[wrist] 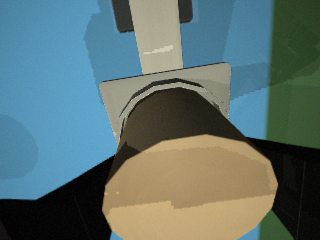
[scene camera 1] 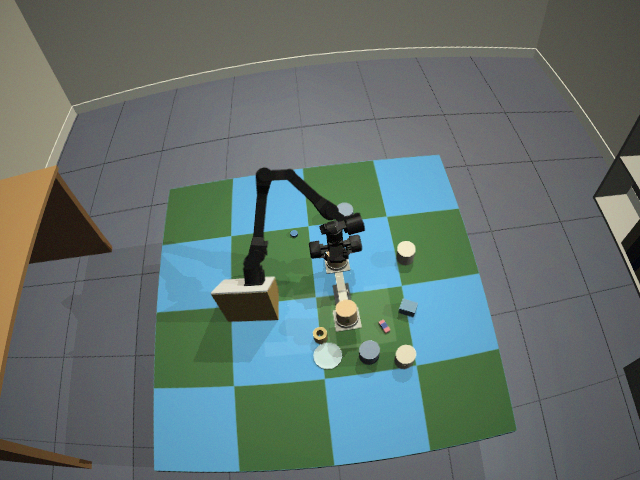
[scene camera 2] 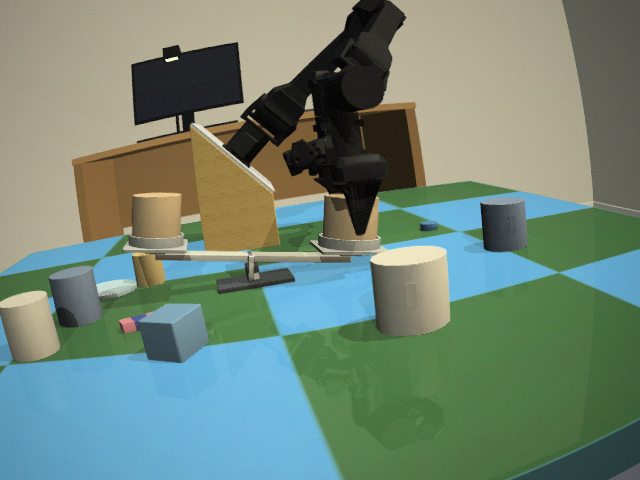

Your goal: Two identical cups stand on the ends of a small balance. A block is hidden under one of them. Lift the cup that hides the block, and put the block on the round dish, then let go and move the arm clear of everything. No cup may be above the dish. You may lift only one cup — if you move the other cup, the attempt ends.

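Blue-grey cube in the pictures. My gripper there too, also in the wrist view and in scene camera 1.
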